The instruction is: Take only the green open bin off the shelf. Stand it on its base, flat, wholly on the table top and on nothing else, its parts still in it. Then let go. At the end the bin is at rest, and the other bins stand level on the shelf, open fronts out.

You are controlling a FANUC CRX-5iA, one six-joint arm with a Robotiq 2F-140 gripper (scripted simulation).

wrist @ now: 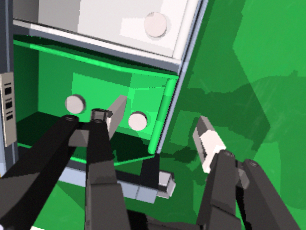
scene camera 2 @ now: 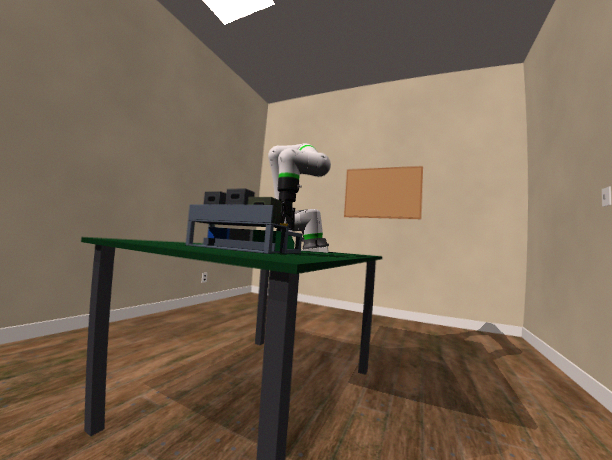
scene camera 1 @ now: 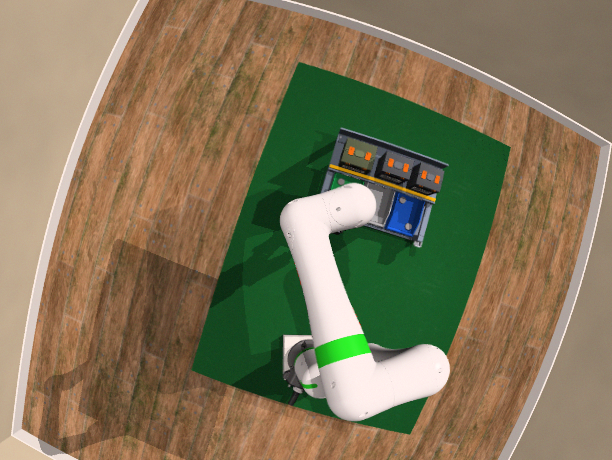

Labels:
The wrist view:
gripper: 161, 116
green open bin: 43, 81
shelf corner post: 149, 184
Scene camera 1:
blue bin: 411, 211

